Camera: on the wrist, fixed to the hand. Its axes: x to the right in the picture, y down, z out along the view.
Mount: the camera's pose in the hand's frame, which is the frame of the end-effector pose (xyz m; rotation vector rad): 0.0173 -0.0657 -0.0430 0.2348 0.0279 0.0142
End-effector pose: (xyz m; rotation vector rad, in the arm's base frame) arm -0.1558 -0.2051 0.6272 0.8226 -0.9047 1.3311
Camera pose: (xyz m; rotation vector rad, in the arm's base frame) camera -0.0868 -0.1639 0.6249 0.9765 -0.7420 1.4763
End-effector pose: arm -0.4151 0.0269 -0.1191 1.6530 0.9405 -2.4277
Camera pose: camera -0.4114 0.1071 -0.1148 -1.6881 -0.6375 2.4911
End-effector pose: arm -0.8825 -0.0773 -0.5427 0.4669 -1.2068 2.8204
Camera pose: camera -0.9001 -0.0023 -0.5197 0.4279 -0.8809 2.9841
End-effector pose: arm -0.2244 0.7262 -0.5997 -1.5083 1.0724 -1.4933
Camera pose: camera -0.2640 0.7367 -0.5305 -1.3175 0.8870 -1.5748
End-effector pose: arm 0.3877 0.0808 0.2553 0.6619 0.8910 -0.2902
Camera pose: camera 0.3390 0.0586 0.1953 0.8909 0.8860 -0.3772
